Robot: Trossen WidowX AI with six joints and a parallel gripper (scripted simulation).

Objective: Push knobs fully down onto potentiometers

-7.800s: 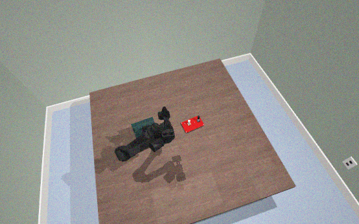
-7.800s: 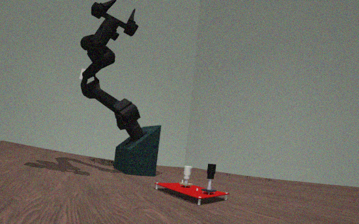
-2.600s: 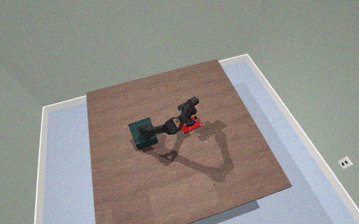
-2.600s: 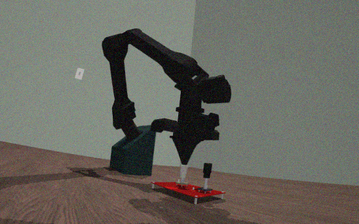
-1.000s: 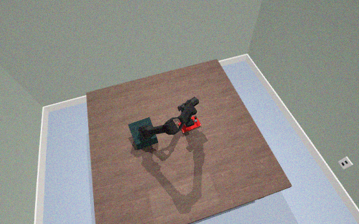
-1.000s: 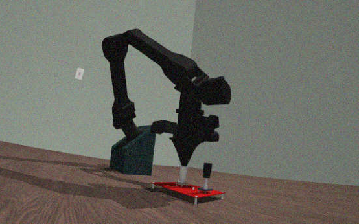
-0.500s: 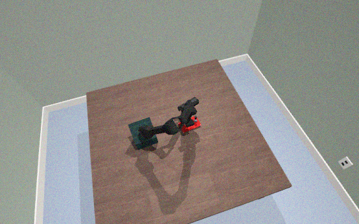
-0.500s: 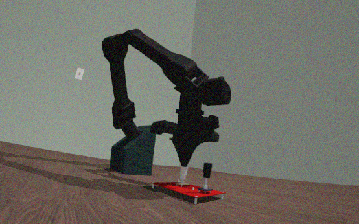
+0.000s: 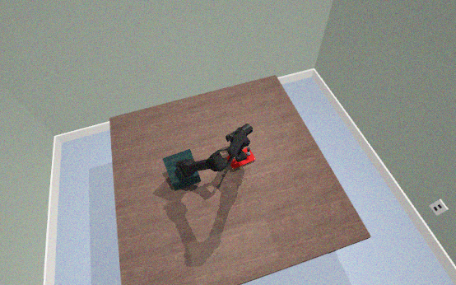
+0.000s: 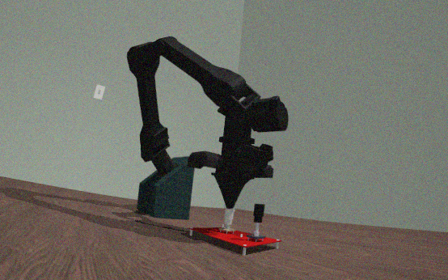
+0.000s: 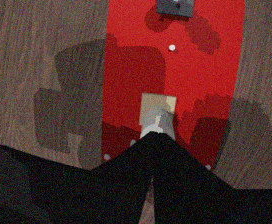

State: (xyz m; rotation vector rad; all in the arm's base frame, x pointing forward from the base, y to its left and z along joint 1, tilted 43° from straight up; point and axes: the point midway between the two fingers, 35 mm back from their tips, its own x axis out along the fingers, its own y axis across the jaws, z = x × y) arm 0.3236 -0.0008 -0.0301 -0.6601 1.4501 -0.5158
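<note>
Right now the white knob is 10 mm below my gripper tip. Also, from my gripper tip: black knob: 80 mm ahead, 10 mm to the left.
</note>
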